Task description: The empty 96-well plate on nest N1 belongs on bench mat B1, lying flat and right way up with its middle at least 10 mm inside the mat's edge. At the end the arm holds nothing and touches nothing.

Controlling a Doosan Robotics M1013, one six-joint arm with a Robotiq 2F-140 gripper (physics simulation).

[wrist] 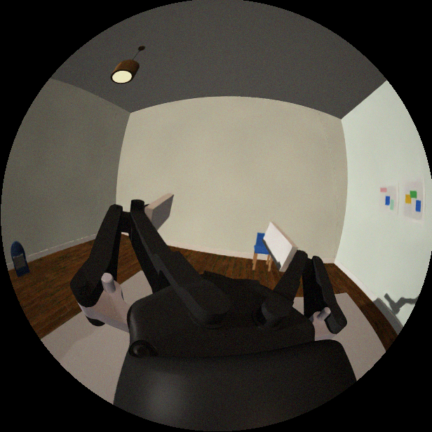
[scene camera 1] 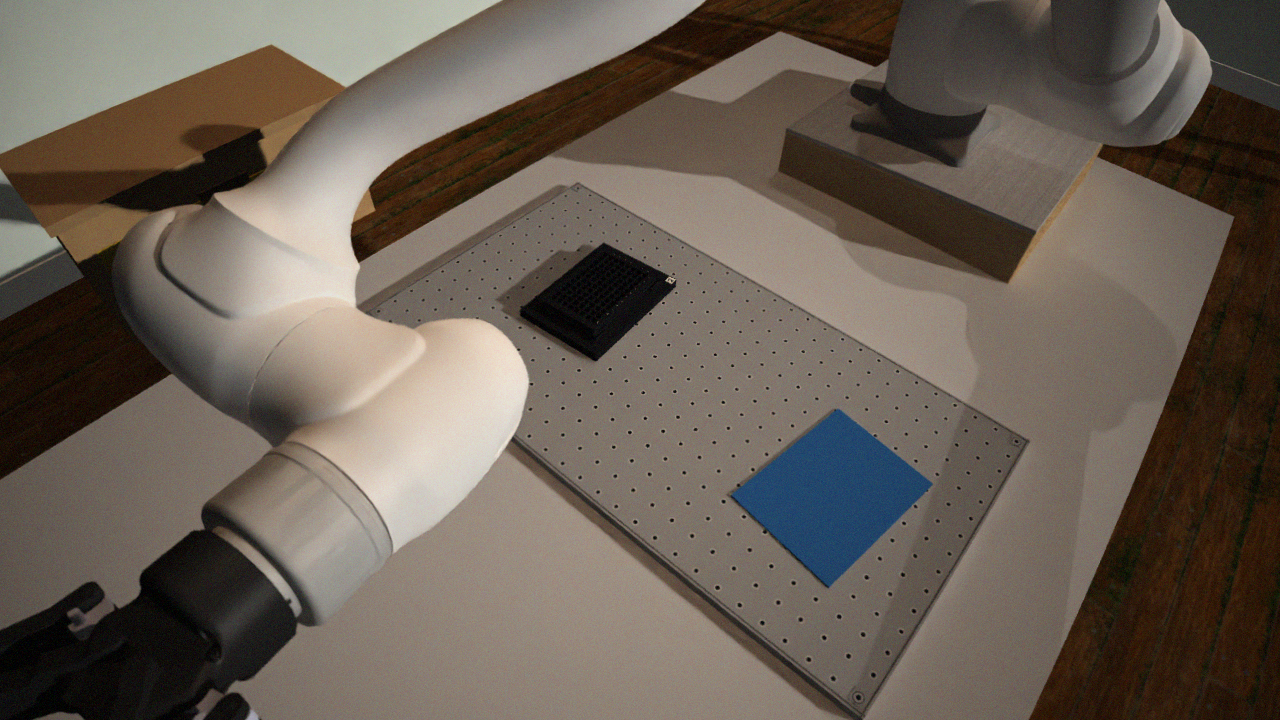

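Seen in the pictures: arm's base at its link origin: [scene camera 1: 926,124].
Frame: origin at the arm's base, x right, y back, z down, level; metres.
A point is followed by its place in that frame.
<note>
The black 96-well plate [scene camera 1: 613,279] @(z 0.051, x 0.163, y -0.547 m) sits on the black nest N1 [scene camera 1: 597,345] @(z 0.059, x 0.109, y -0.638 m) on the perforated board, its wells facing up. The blue bench mat B1 [scene camera 1: 832,497] @(z 0.069, x -0.201, y -0.630 m) lies flat on the same board, towards the right front, apart from the nest. My gripper [wrist: 220,218] is open, with a wide gap between its two pale pads in the wrist view. In the scene view the gripper's body shows at the lower left, away from the plate and the mat, and its fingertips are cut off by the frame edge. Neither plate nor mat shows in the wrist view.
The perforated board [scene camera 1: 689,394] @(z 0.071, x -0.011, y -0.617 m) lies on the pale table [scene camera 1: 501,617] @(z 0.084, x -0.033, y -0.925 m). The arm's base stands on a wooden block [scene camera 1: 904,205] @(z 0.043, x -0.049, y -0.160 m) at the back right. A brown box-like object [scene camera 1: 179,116] stands behind the arm at the upper left. A blue chair [wrist: 260,245] stands on the floor far off.
</note>
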